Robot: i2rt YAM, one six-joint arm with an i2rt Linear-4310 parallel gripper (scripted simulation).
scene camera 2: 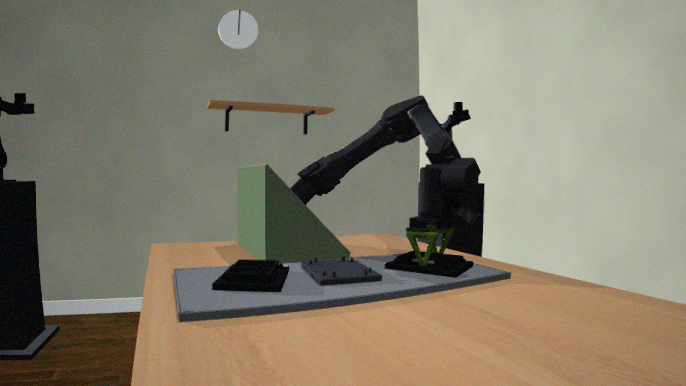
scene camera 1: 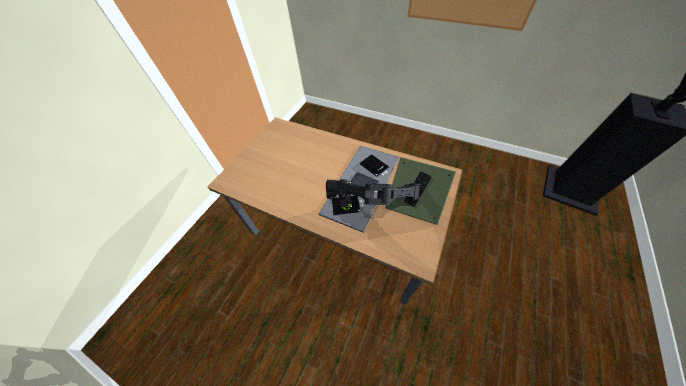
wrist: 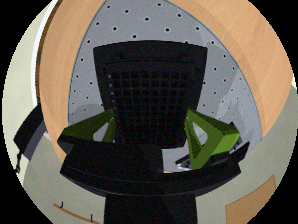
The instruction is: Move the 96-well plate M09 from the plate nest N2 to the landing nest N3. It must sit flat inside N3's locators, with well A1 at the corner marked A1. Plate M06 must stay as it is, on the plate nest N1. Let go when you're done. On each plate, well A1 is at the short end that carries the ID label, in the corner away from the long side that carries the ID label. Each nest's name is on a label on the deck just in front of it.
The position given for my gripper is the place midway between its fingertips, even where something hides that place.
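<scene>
Through scene camera 2 I see my gripper (scene camera 2: 430,262). A black 96-well plate (scene camera 2: 243,270) is visible there too, and so is a grey nest (scene camera 2: 347,272). In the wrist view I find my gripper again (wrist: 150,110), along with a black 96-well plate (wrist: 153,121) and a dark nest (wrist: 143,48).
</scene>
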